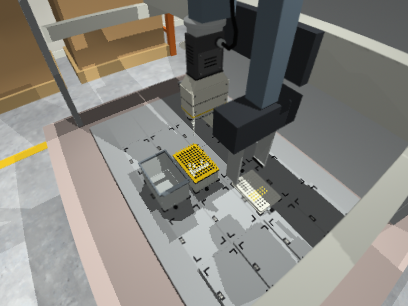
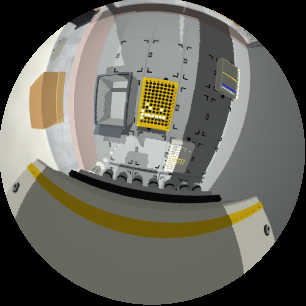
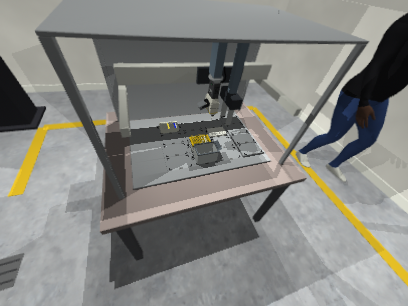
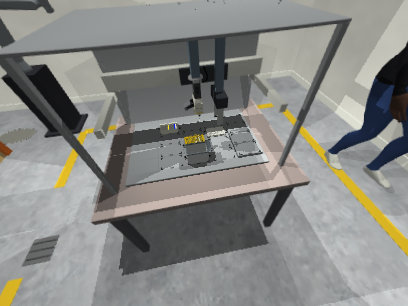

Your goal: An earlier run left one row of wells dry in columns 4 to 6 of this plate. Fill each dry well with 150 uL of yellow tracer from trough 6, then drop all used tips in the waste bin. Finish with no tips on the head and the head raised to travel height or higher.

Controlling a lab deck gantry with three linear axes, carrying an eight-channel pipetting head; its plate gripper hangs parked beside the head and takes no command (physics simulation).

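The pipetting head (image 1: 204, 97) (image 2: 150, 250) (image 3: 212, 106) (image 4: 198, 105) is raised well above the deck. A pale tip (image 1: 194, 126) (image 2: 102, 163) hangs at one end of its nozzle row; the other nozzles look bare. The plate (image 1: 251, 198) (image 2: 178, 156) has yellow wells in its middle; single wells are too small to judge. The trough reservoir (image 2: 227, 77) (image 3: 169, 127) (image 4: 169, 127) shows a yellow and a blue stripe. The waste bin (image 1: 172, 197) (image 2: 131, 100) stands beside the yellow tip rack (image 1: 202, 178) (image 2: 140, 102). My parked gripper (image 1: 247, 173) has its fingers apart, empty, above the plate.
Loose-looking white tips (image 1: 198, 168) (image 2: 154, 116) stand in the rack near one end. The gripper's dark vertical column (image 1: 274, 55) stands close beside the head. Frame posts (image 3: 320, 105) rise at the table corners. A person (image 3: 367, 100) (image 4: 382, 100) is beside the table on the floor.
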